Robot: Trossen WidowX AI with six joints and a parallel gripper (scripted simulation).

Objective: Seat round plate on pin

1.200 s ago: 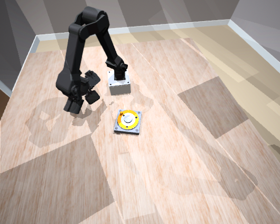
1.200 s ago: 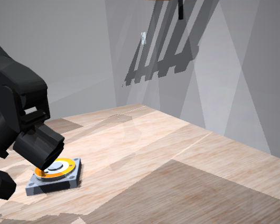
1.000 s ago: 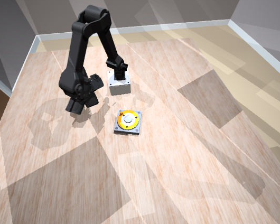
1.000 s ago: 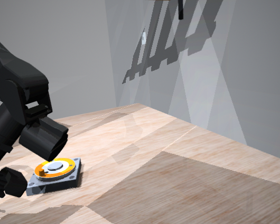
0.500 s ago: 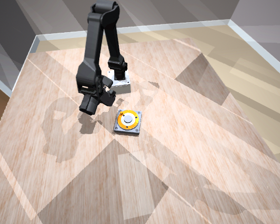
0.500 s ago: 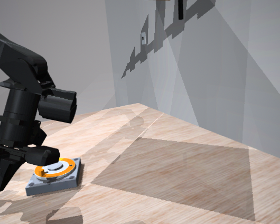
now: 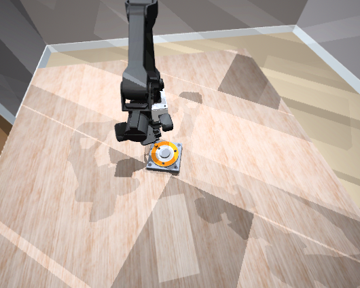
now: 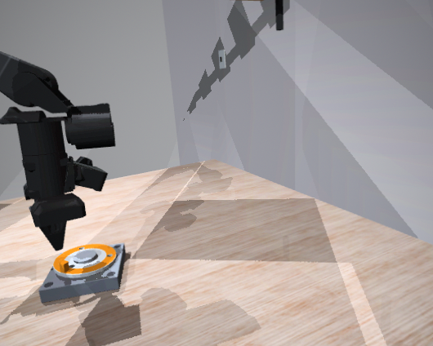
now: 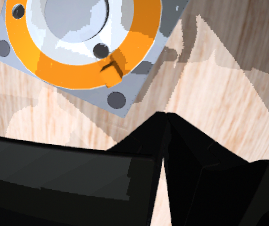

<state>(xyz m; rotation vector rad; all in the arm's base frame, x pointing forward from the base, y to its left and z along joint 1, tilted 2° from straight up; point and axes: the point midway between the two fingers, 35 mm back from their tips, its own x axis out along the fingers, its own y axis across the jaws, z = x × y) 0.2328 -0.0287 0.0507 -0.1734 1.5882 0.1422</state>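
Right now my gripper tip is 7 cm above the grey square base, 6 cm to the right of it and 3 cm short of it.
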